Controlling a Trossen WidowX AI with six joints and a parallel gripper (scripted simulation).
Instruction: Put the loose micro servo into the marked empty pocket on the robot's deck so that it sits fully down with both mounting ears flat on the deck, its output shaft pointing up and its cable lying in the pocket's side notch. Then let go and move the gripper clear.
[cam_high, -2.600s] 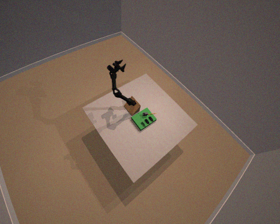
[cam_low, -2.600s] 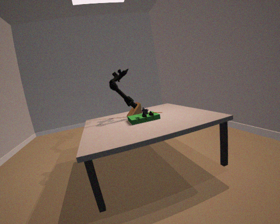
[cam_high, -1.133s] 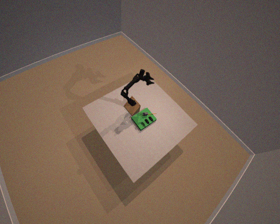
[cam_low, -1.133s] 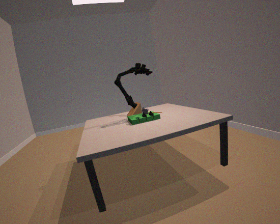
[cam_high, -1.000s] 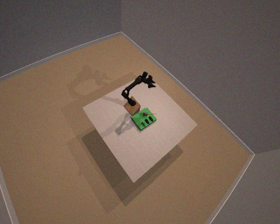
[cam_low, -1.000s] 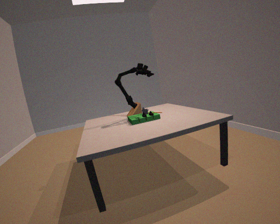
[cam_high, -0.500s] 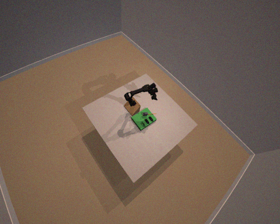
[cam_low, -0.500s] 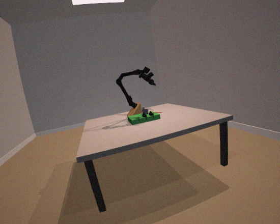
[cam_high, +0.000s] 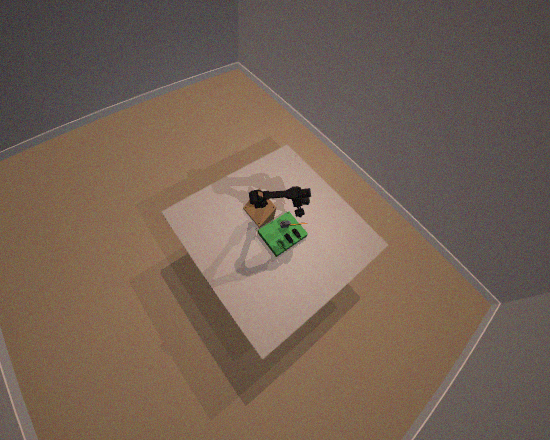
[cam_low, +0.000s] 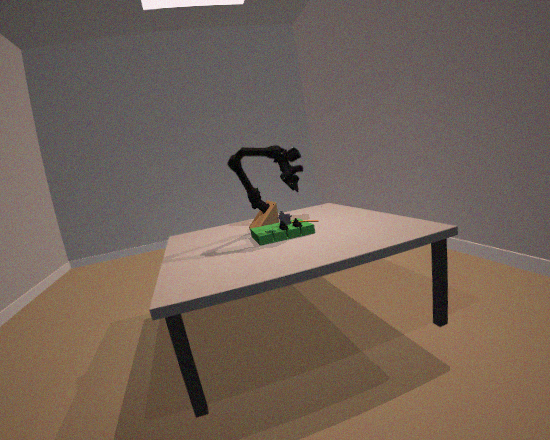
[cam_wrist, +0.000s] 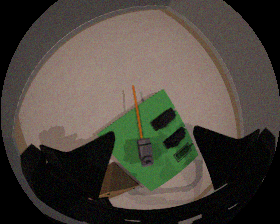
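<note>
Now: gripper tip 20 cm above the green deck, 12 cm to the left of it and 3 cm past it.
</note>
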